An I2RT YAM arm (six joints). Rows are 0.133 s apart.
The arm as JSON. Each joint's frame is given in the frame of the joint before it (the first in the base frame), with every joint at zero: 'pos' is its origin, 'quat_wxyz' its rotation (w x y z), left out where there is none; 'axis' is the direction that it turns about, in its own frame. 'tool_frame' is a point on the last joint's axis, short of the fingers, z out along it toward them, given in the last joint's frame.
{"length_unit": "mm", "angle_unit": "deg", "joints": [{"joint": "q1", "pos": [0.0, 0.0, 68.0], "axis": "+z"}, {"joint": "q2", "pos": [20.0, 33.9, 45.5], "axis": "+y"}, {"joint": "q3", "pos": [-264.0, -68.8, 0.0], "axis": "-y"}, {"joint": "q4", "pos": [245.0, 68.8, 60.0], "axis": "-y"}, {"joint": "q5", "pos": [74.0, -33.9, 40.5], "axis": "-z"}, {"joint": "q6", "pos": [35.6, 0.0, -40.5], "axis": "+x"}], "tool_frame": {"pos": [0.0, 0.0, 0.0], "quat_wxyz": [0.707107, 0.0, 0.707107, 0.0]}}
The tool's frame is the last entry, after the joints.
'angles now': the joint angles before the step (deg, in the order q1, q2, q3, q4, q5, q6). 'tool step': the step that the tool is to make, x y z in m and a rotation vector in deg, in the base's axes. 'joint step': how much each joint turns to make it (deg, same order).
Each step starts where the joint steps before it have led.
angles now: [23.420 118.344 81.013 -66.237 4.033 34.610]
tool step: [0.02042 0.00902 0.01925 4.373 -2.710 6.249]
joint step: [-0.131 1.180 6.927 -1.136 -1.639 -6.841]
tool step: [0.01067 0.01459 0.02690 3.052 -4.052 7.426]
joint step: [1.311 -0.327 6.078 -1.225 -0.460 -6.207]
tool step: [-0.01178 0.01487 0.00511 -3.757 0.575 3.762]
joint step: [3.038 -0.219 0.742 -3.103 3.170 -0.460]
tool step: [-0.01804 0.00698 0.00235 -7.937 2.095 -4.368]
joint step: [2.689 0.000 -0.022 -6.710 4.720 7.979]
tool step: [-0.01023 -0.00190 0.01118 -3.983 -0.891 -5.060]
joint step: [0.785 -1.552 -0.086 -4.023 2.361 6.730]
